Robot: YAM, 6 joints.
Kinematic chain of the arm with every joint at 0, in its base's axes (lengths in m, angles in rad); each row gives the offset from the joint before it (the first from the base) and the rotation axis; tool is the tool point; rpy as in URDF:
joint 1: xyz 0 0 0.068 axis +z
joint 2: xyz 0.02 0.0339 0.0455 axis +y
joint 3: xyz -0.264 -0.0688 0 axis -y
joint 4: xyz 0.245 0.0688 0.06 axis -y
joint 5: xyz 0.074 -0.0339 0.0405 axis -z
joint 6: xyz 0.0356 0 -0.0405 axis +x
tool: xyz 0 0 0 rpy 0 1.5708 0
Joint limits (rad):
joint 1: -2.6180..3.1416
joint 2: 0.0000..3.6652
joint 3: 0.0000..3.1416
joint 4: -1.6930..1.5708
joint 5: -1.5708..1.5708
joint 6: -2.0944..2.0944
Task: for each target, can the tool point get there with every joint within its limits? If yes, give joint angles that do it. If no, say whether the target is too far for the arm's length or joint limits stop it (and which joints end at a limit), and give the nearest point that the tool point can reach.
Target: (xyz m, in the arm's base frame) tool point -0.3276 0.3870 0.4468
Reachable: yes | joints 2.2050 2.5671 2.8180 0.7877 -1.3347 0.7530
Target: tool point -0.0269 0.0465 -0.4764
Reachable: no: joint limits stop it (at a limit: joint 2) | nearest point -0.0535 0.0925 -0.3514 | short by 0.136 m
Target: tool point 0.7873 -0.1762 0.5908
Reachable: no: too far | nearest point 0.5417 -0.1212 0.4381 | short by 0.294 m
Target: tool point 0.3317 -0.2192 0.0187
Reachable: yes | joints -0.5829 2.2717 1.0622 0.2687 0.0111 0.3624
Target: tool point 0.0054 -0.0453 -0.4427
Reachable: no: joint limits stop it (at a limit: joint 2) | nearest point 0.0109 -0.0918 -0.3449 | short by 0.108 m
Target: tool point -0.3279 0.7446 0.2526
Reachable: no: too far | nearest point -0.2565 0.5825 0.2215 | short by 0.180 m
